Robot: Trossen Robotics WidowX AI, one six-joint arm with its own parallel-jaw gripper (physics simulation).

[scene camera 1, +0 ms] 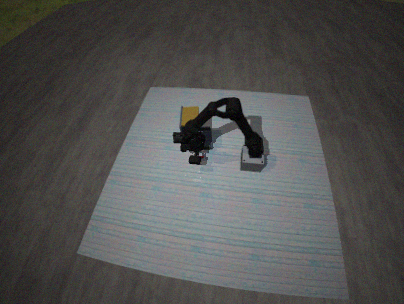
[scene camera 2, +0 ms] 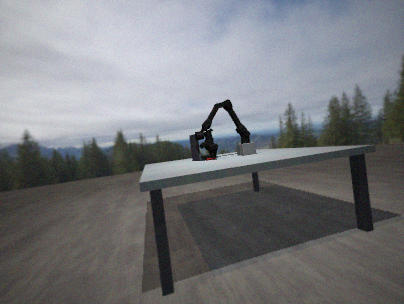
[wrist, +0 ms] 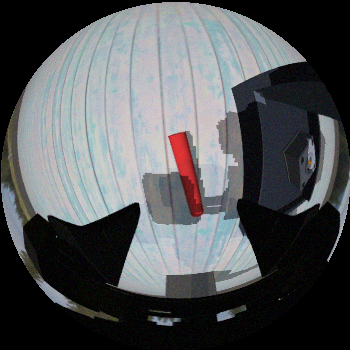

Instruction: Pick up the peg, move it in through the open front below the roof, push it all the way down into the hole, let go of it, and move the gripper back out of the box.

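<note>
The red peg lies on its side on the table, in the middle of the wrist view, with its lower end between the two fingertips as seen there. A small red part of the peg shows under the arm in scene view 2. My gripper is open over the peg, with a visible gap on both sides of it. The box has a yellow roof in scene view 1, partly behind the arm. Its dark wall is at the right in the wrist view. A dark block shows inside; its hole is unclear.
The arm's grey base stands to the right of the box and gripper. The box's near wall is close beside the right finger in the wrist view. The striped table extends around them, with shadows around the peg.
</note>
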